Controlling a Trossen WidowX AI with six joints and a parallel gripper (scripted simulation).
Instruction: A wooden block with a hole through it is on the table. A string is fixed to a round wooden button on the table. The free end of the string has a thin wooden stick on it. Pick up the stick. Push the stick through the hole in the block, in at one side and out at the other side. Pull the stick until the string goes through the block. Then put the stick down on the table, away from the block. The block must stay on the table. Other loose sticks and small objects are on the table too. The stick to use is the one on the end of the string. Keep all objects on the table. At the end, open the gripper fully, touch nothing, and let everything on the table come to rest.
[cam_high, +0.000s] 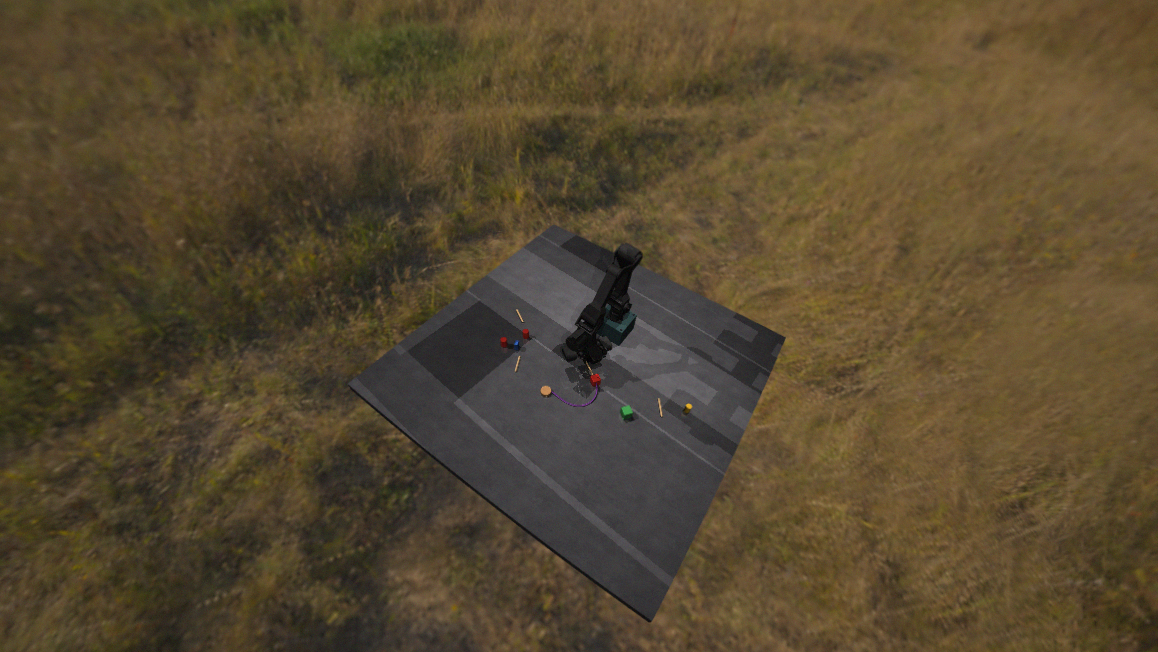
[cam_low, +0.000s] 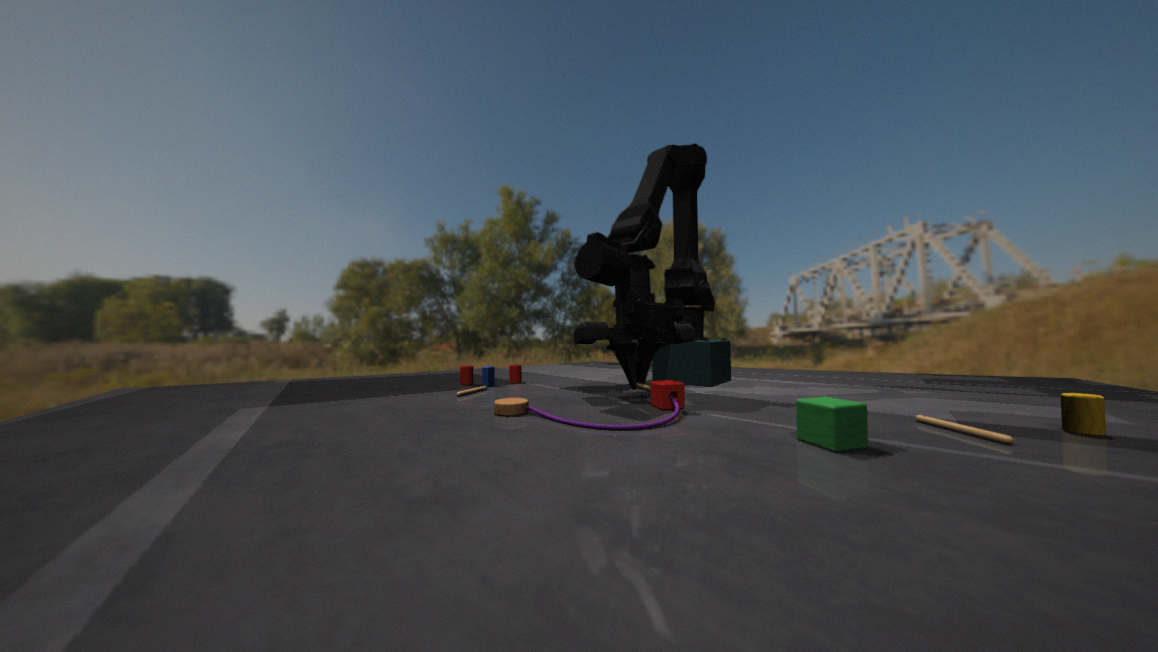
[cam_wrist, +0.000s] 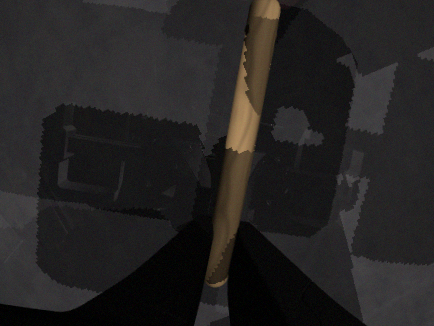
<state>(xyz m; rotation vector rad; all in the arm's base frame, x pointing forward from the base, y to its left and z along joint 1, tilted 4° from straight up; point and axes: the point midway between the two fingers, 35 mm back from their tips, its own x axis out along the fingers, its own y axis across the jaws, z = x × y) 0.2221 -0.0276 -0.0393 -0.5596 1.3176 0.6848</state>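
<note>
The red block lies 60 mm ahead of my gripper tip, 70 mm to the left of it and 10 mm above it. From my gripper tip the other things lie so: thin wooden stick: 30 mm ahead, 30 mm to the left, 10 mm above; round wooden button: 190 mm ahead, 80 mm to the right; green block: 140 mm ahead, 220 mm to the left, 10 mm above.
</note>
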